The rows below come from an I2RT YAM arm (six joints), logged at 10 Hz.
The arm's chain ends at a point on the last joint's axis. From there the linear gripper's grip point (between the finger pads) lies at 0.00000 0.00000 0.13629 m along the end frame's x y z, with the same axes.
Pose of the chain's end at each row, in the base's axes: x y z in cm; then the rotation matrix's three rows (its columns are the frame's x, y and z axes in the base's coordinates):
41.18 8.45 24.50; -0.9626 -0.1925 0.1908; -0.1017 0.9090 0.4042; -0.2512 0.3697 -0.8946
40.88 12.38 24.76; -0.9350 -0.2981 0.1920; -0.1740 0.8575 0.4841; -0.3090 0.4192 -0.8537
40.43 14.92 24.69; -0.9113 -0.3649 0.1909; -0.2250 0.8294 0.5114; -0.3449 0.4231 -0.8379
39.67 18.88 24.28; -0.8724 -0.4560 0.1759; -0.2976 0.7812 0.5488; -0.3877 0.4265 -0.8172
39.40 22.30 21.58; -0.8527 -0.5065 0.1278; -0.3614 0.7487 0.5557; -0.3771 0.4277 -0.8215
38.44 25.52 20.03; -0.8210 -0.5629 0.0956; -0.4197 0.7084 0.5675; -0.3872 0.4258 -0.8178
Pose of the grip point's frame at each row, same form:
43.78 13.96 12.31; -0.9626 -0.1925 0.1908; -0.1017 0.9090 0.4042; -0.2512 0.3697 -0.8946
43.50 18.98 13.12; -0.9350 -0.2981 0.1920; -0.1740 0.8575 0.4841; -0.3090 0.4192 -0.8537
43.03 21.89 13.27; -0.9113 -0.3649 0.1909; -0.2250 0.8294 0.5114; -0.3449 0.4231 -0.8379
42.07 26.36 13.14; -0.8724 -0.4560 0.1759; -0.2976 0.7812 0.5488; -0.3877 0.4265 -0.8172
41.14 29.87 10.38; -0.8527 -0.5065 0.1278; -0.3614 0.7487 0.5557; -0.3771 0.4277 -0.8215
39.74 33.25 8.88; -0.8210 -0.5629 0.0956; -0.4197 0.7084 0.5675; -0.3872 0.4258 -0.8178

